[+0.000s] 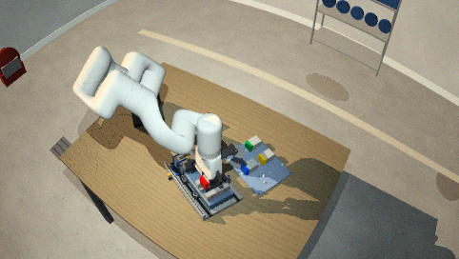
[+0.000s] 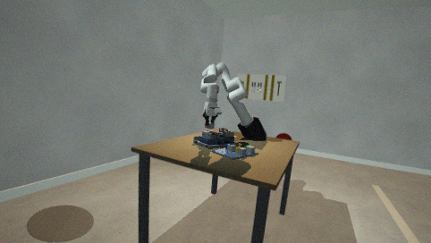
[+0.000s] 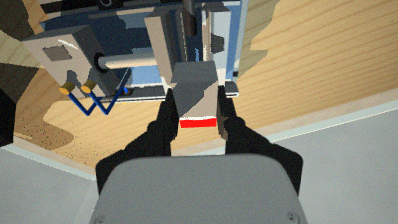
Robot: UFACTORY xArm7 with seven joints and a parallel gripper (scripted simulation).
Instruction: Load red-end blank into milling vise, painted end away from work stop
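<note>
Now: hand 9 cm above the moving jaw, 4 cm to the right of it and 2 cm past it. From my hand the other things lie so: pale push rod: 9 cm below, 7 cm to the left, 6 cm behind; dark work stop rod: 7 cm below, 5 cm to the left, 4 cm ahead; red-ended blank: 2 cm below.
</note>
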